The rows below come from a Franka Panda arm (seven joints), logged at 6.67 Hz.
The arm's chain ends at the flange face. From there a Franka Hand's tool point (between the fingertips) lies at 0.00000 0.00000 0.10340 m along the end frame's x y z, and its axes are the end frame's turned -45 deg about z.
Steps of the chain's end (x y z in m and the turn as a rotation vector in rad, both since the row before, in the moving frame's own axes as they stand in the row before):
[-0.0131, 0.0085, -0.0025, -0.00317, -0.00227, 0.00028]
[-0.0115, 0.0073, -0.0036, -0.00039, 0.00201, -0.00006]
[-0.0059, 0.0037, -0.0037, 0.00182, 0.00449, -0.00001]
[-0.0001, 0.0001, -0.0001, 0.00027, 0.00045, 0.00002]
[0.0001, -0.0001, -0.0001, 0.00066, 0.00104, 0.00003]
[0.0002, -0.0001, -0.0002, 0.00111, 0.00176, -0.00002]
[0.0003, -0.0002, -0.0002, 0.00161, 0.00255, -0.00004]
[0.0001, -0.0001, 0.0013, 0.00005, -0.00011, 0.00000]
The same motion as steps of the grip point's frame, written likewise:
[-0.0157, -0.0032, -0.0025, -0.00064, -0.00385, 0.00028]
[-0.0132, -0.0028, -0.0036, -0.00170, 0.00115, -0.00006]
[-0.0063, -0.0014, -0.0037, -0.00189, 0.00446, -0.00001]
[-0.0001, 0.0000, -0.0001, -0.00013, 0.00051, 0.00002]
[0.0003, 0.0000, -0.0001, -0.00027, 0.00120, 0.00003]
[0.0004, 0.0001, -0.0002, -0.00046, 0.00203, -0.00002]
[0.0007, 0.0001, -0.0002, -0.00066, 0.00294, -0.00004]
[0.0001, 0.0000, 0.0013, 0.00011, -0.00004, 0.00000]

